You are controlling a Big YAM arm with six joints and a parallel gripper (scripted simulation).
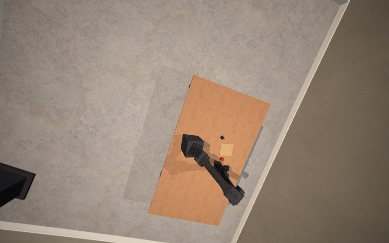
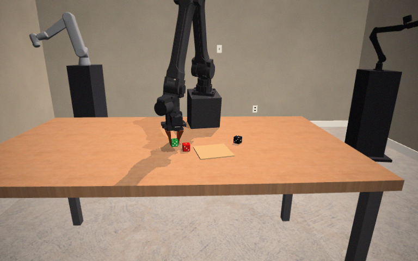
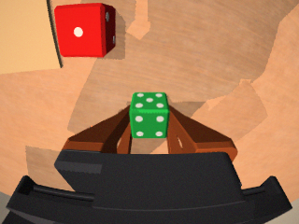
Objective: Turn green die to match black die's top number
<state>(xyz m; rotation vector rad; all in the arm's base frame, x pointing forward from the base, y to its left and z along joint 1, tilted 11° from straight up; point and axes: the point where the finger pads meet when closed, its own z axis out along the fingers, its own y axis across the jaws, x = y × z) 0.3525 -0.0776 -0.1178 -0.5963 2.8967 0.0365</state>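
The green die lies right at my hand. The rest, counted from my hand: red die (6 cm to the left, 5 cm ahead); then tan mat (18 cm to the left, 5 cm ahead, 1 cm below); then black die (28 cm to the left, 8 cm behind).
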